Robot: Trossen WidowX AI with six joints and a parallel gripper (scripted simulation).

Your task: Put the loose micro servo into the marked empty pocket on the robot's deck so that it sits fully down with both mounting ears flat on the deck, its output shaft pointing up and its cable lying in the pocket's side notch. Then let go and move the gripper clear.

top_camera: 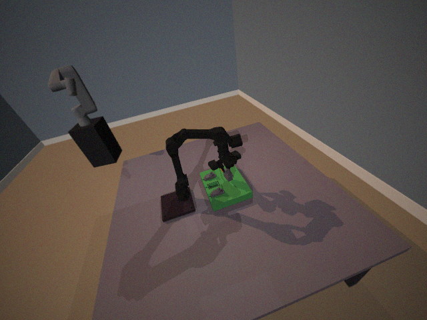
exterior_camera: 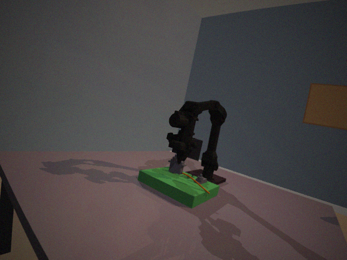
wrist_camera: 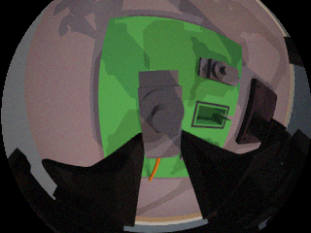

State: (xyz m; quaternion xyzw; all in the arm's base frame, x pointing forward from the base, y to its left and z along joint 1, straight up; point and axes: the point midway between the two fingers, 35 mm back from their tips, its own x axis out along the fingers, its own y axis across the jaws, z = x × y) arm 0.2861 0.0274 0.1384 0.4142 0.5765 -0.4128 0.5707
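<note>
Right now the green deck is 1 cm ahead of my gripper tip and 10 cm below it.
</note>
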